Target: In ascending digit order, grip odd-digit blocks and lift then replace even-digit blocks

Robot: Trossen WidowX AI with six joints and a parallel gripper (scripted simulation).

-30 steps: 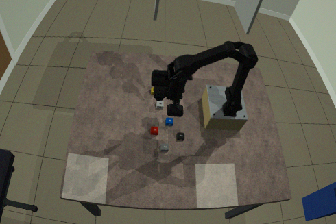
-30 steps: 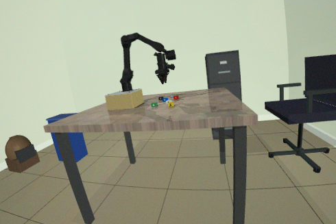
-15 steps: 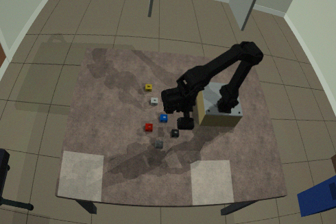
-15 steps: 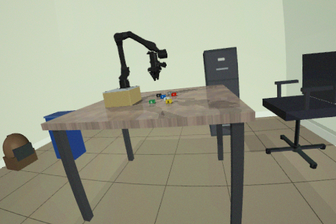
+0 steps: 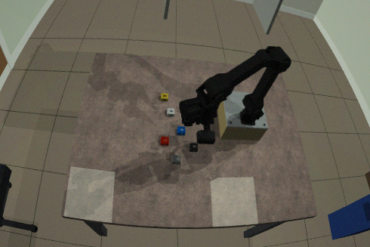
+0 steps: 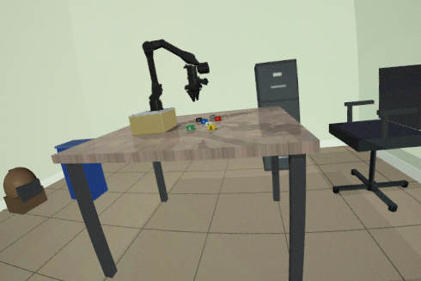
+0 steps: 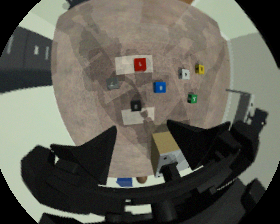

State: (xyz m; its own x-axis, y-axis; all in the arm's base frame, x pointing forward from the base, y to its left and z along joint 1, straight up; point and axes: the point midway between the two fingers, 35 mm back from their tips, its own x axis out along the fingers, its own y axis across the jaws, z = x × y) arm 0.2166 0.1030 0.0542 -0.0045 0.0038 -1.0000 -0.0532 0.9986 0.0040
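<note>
Right now the red block is 12 cm below my gripper tip, 12 cm ahead of it and 1 cm to the right of it. From my gripper tip the other things lie so: grey block: 12 cm below, 7 cm to the left, 7 cm ahead; then blue block: 12 cm below, 7 cm to the right, 6 cm ahead; then black block: 12 cm below, 1 cm to the left.
</note>
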